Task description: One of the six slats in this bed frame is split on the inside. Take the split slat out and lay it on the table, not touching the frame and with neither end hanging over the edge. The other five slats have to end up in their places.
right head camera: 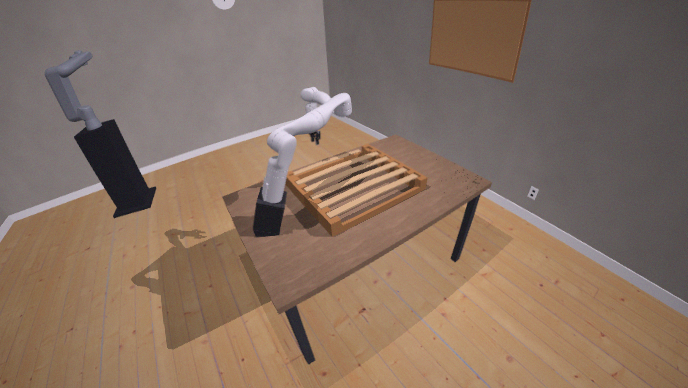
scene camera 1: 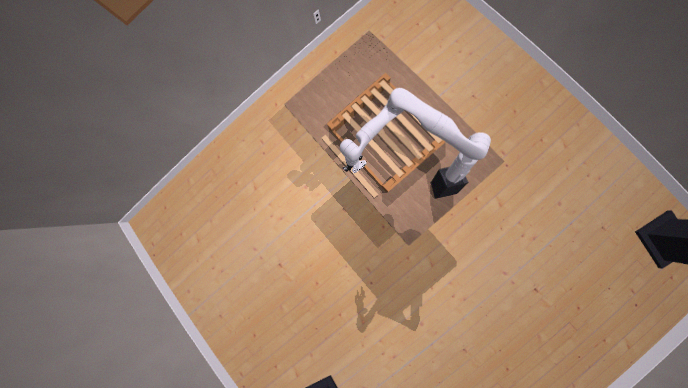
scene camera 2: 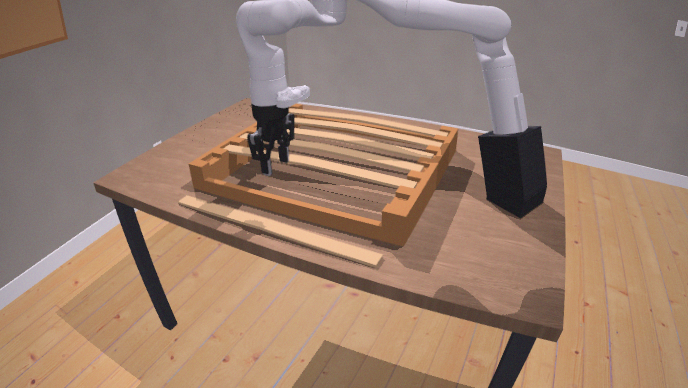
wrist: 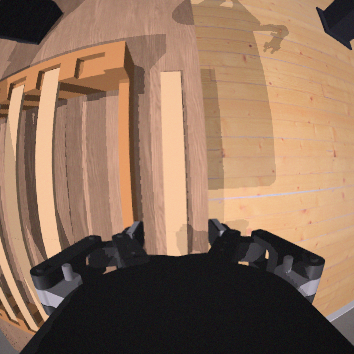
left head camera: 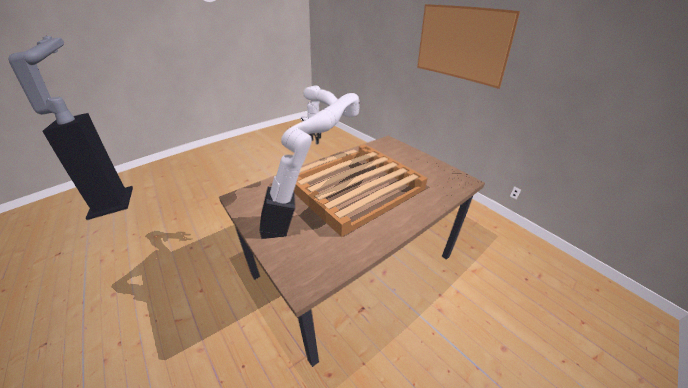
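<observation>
A pale slat lies flat on the table between the bed frame and the table's long edge. A strip of table shows between slat and frame, and neither end of the slat reaches over the edge. My gripper is open and empty, pointing down, raised well above this slat. The frame's end slots nearest the loose slat are empty. Several other slats, the nearest slat among them, span the frame with their ends in slots. No split is visible on the loose slat's outside.
The arm's black base block stands on the table beside one end of the frame. The arm reaches over the slatted frame. A grey arm on a black pedestal stands away from the table.
</observation>
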